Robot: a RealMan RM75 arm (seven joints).
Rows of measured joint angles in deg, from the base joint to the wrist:
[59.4, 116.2, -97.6, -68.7, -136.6, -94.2, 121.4]
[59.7, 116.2, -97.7, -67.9, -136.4, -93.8, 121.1]
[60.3, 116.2, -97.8, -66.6, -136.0, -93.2, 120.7]
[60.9, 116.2, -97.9, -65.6, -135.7, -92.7, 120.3]
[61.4, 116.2, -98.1, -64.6, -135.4, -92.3, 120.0]
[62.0, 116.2, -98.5, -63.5, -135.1, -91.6, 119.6]
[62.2, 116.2, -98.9, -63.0, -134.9, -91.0, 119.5]
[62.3, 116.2, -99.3, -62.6, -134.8, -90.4, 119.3]
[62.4, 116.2, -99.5, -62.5, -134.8, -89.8, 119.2]
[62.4, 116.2, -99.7, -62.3, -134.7, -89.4, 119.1]
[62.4, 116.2, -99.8, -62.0, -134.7, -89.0, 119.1]
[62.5, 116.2, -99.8, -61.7, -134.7, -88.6, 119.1]
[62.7, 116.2, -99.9, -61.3, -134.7, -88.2, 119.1]
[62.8, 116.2, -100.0, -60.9, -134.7, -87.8, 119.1]
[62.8, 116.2, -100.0, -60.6, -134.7, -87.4, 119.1]
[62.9, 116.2, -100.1, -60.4, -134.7, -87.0, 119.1]
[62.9, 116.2, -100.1, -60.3, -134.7, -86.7, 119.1]
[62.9, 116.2, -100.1, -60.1, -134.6, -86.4, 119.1]
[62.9, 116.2, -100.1, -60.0, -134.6, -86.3, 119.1]
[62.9, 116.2, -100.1, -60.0, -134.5, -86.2, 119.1]
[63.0, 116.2, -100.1, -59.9, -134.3, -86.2, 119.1]
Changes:
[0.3, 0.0, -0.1, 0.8, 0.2, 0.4, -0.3]
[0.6, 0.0, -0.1, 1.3, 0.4, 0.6, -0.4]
[0.6, 0.0, -0.1, 1.0, 0.3, 0.5, -0.4]
[0.5, 0.0, -0.2, 1.0, 0.3, 0.4, -0.3]
[0.6, 0.0, -0.4, 1.1, 0.3, 0.7, -0.4]
[0.2, 0.0, -0.4, 0.5, 0.2, 0.6, -0.1]
[0.1, 0.0, -0.4, 0.4, 0.1, 0.6, -0.2]
[0.1, 0.0, -0.2, 0.1, 0.0, 0.6, -0.1]
[0.0, 0.0, -0.2, 0.2, 0.1, 0.4, -0.1]
[0.0, 0.0, -0.1, 0.3, 0.0, 0.4, 0.0]
[0.1, 0.0, 0.0, 0.3, 0.0, 0.4, 0.0]
[0.2, 0.0, -0.1, 0.4, 0.0, 0.4, 0.0]
[0.1, 0.0, -0.1, 0.4, 0.0, 0.4, 0.0]
[0.0, 0.0, 0.0, 0.3, 0.0, 0.4, 0.0]
[0.1, 0.0, -0.1, 0.2, 0.0, 0.4, 0.0]
[0.0, 0.0, 0.0, 0.1, 0.0, 0.3, 0.0]
[0.0, 0.0, 0.0, 0.2, 0.1, 0.3, 0.0]
[0.0, 0.0, 0.0, 0.1, 0.0, 0.1, 0.0]
[0.0, 0.0, 0.0, 0.0, 0.1, 0.1, 0.0]
[0.1, 0.0, 0.0, 0.1, 0.2, 0.0, 0.0]

